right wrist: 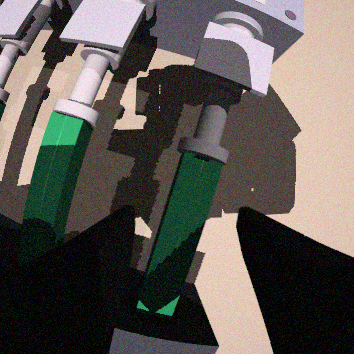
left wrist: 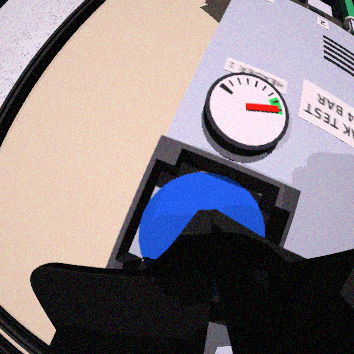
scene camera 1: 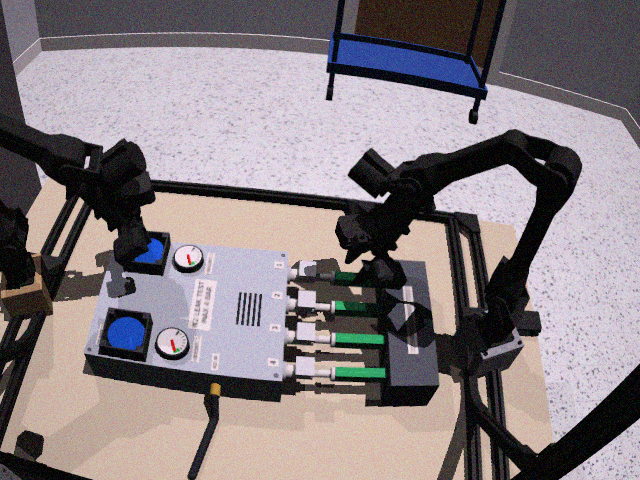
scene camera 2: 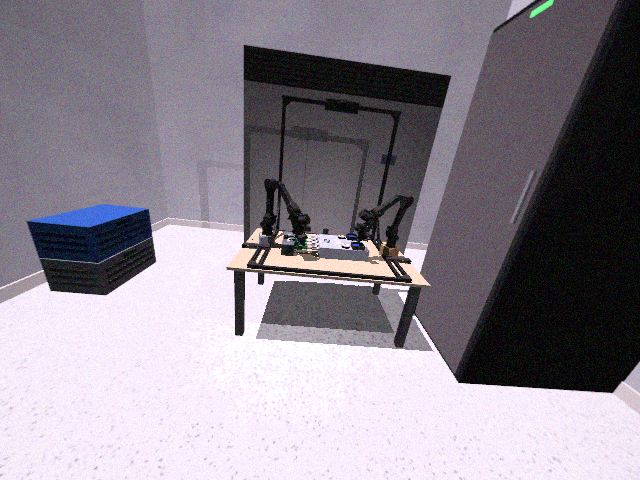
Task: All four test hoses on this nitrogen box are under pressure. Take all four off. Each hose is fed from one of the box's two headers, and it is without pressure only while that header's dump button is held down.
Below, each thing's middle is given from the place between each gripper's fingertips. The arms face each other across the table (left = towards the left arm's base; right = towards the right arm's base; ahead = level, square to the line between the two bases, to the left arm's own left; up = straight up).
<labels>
My right gripper is now 110 mm to the left of the dark block (scene camera 1: 409,355), 100 mm past it and 30 mm above it.
The dark block is 480 mm to the right of my left hand, 80 mm below it and 80 mm behind it.
</labels>
